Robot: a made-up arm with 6 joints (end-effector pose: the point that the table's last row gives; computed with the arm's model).
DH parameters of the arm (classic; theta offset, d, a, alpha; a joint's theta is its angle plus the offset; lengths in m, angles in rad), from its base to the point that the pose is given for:
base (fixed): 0.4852 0 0.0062 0
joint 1: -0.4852 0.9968 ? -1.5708
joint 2: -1.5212 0 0.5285 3.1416
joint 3: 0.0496 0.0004 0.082 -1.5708
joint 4: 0 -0.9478 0.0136 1.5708
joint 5: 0 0.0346 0.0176 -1.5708
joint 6: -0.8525 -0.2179 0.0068 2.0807
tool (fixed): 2.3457 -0.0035 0 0
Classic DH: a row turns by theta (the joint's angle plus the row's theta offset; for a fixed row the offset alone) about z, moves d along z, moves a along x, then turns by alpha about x.
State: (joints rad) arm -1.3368 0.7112 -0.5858 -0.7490 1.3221 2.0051
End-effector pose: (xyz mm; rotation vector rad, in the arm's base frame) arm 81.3 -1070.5 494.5 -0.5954 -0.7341 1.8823
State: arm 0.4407 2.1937 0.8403 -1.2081 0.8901 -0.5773
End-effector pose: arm 961.3 235.4 -350.0 -2.0262 -2.2851 -0.1259
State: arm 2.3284 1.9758 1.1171 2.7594 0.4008 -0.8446
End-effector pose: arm -1030.4 979.2 -104.3 -1.6393 -0.8110 -0.0680
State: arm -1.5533 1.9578 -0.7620 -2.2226 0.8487 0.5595
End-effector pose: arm -132.9 315.0 390.5 -0.9047 0.5157 0.2176
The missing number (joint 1, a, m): 0.2097
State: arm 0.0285 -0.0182 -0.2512 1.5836 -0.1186 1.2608
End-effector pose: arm 1390.2 52.8 1364.0 -1.1090 -0.1393 -2.3313
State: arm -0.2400 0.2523 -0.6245 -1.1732 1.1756 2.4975
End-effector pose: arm 1048.8 -471.5 808.9 -0.2427 -1.0666 2.5922
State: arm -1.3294 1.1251 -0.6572 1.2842 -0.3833 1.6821
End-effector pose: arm 82.9 -541.5 50.8 2.1696 -1.9174 0.8910
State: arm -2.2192 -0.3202 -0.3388 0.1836 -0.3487 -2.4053
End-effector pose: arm -769.9 -944.6 1523.8 1.8298 -0.6305 1.0090
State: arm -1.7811 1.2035 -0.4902 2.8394 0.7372 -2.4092
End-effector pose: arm -18.7 -514.6 77.5 -0.7899 -1.6700 -0.7569
